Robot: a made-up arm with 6 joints. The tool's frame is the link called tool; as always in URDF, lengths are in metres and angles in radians.
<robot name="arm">
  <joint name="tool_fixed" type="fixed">
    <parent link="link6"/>
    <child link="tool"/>
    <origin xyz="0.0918 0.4 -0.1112" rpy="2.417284 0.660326 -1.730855"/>
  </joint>
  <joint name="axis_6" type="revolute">
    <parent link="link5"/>
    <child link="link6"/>
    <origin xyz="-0.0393 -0.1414 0.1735" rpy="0 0 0"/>
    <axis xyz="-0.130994 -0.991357 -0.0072"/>
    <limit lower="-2.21" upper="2"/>
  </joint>
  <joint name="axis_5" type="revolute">
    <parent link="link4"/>
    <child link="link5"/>
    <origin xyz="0.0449 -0.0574 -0.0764" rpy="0 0 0"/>
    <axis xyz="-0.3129 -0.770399 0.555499"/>
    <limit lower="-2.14" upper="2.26"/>
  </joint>
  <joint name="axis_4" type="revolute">
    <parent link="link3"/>
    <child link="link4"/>
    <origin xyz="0.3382 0.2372 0.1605" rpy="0 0 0"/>
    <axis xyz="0 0 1"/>
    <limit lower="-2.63" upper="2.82"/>
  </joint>
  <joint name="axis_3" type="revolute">
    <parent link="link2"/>
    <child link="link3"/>
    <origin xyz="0.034 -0.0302 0.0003" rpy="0 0 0"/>
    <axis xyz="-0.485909 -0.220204 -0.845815"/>
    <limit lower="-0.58" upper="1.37"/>
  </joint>
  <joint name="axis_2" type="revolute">
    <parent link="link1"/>
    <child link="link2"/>
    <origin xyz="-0.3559 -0.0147 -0.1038" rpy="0 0 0"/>
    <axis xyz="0 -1 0"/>
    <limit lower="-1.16" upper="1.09"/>
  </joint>
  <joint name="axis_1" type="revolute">
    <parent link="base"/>
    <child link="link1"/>
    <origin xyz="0.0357 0.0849 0.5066" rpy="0 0 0"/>
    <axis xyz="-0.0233 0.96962 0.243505"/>
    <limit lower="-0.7" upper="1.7"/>
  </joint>
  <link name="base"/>
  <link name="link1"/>
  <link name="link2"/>
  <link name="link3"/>
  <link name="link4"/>
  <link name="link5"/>
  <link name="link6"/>
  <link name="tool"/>
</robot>
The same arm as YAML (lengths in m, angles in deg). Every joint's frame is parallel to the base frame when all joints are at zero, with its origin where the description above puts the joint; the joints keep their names.
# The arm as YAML. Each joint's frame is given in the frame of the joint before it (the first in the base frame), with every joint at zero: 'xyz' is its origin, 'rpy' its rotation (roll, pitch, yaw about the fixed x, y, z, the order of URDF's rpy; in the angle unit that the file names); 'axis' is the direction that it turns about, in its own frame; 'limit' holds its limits. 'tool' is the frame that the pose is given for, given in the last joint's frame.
units:
  length: m
  angle: deg
joints:
  - name: axis_1
    type: revolute
    origin:
      xyz: [0.0357, 0.0849, 0.5066]
      rpy: [0.0, 0.0, 0.0]
    axis: [-0.0233, 0.96962, 0.243505]
    limit:
      lower: -40.11
      upper: 97.4
  - name: axis_2
    type: revolute
    origin:
      xyz: [-0.3559, -0.0147, -0.1038]
      rpy: [0.0, 0.0, 0.0]
    axis: [0.0, -1.0, 0.0]
    limit:
      lower: -66.46
      upper: 62.45
  - name: axis_3
    type: revolute
    origin:
      xyz: [0.034, -0.0302, 0.0003]
      rpy: [0.0, 0.0, 0.0]
    axis: [-0.485909, -0.220204, -0.845815]
    limit:
      lower: -33.23
      upper: 78.5
  - name: axis_4
    type: revolute
    origin:
      xyz: [0.3382, 0.2372, 0.1605]
      rpy: [0.0, 0.0, 0.0]
    axis: [0.0, 0.0, 1.0]
    limit:
      lower: -150.69
      upper: 161.57
  - name: axis_5
    type: revolute
    origin:
      xyz: [0.0449, -0.0574, -0.0764]
      rpy: [0.0, 0.0, 0.0]
    axis: [-0.3129, -0.770399, 0.555499]
    limit:
      lower: -122.61
      upper: 129.49
  - name: axis_6
    type: revolute
    origin:
      xyz: [-0.0393, -0.1414, 0.1735]
      rpy: [0.0, 0.0, 0.0]
    axis: [-0.130994, -0.991357, -0.0072]
    limit:
      lower: -126.62
      upper: 114.59
tool:
  origin:
    xyz: [0.0918, 0.4, -0.1112]
    rpy: [138.5, 37.83, -99.17]

